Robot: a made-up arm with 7 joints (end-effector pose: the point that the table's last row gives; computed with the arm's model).
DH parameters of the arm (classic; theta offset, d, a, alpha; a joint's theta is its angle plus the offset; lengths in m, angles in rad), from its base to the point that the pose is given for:
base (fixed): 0 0.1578 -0.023 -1.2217
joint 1: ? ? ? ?
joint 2: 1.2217 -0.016 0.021 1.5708
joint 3: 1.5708 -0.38 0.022 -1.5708
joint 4: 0 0.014 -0.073 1.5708
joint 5: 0 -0.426 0.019 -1.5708
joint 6: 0 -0.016 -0.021 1.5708
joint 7: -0.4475 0 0.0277 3.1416
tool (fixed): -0.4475 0.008 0 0
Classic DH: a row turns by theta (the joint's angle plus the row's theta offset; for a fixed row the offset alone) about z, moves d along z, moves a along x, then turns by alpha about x.
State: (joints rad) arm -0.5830 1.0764 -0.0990 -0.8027 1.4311 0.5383 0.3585
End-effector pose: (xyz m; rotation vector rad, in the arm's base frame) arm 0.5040 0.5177 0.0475 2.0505 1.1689 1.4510
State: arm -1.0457 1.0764 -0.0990 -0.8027 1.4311 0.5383 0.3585
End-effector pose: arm 0.5739 0.4272 0.2963 1.6637 0.8107 1.6997
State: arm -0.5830 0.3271 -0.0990 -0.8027 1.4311 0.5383 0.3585
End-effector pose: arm 0.5971 0.0965 -0.2560 1.8059 1.0280 0.6572
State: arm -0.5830 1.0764 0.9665 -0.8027 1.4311 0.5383 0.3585
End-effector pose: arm 0.2766 0.6819 0.1703 0.7446 1.3160 1.7761
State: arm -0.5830 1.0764 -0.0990 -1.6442 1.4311 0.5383 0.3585
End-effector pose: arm 0.5119 0.2106 0.2330 1.8771 0.0971 1.5642
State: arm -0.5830 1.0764 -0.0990 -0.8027 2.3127 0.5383 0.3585
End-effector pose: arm 0.4947 0.5390 0.0435 1.2088 1.2426 1.0168
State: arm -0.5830 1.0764 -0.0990 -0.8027 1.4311 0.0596 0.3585
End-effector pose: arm 0.5013 0.5187 0.0514 1.6600 1.1534 2.0023
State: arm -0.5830 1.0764 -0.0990 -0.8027 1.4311 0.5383 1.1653
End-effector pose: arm 0.4952 0.5313 0.0329 1.2978 1.7097 1.0280
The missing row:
joint 1: -1.5708 -0.016 0.0262 -1.5708
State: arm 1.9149 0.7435 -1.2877 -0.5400 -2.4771 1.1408 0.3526
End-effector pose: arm -0.7748 0.0506 0.4079 0.6289 -2.4590 0.2909
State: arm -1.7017 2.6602 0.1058 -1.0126 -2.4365 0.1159 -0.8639
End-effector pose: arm -0.5981 0.3505 0.5388 -0.6284 -0.3673 2.2680
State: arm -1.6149 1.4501 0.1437 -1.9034 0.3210 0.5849 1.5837
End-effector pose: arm 0.0101 0.1244 0.6569 0.1852 -0.1502 2.3551
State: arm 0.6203 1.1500 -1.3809 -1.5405 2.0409 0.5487 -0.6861
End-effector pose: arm -0.2854 0.1681 -0.3674 2.2366 0.1499 -0.8694
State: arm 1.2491 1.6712 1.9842 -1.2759 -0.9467 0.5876 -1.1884
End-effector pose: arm 0.1207 0.5415 0.5922 -0.2740 0.2740 1.1258
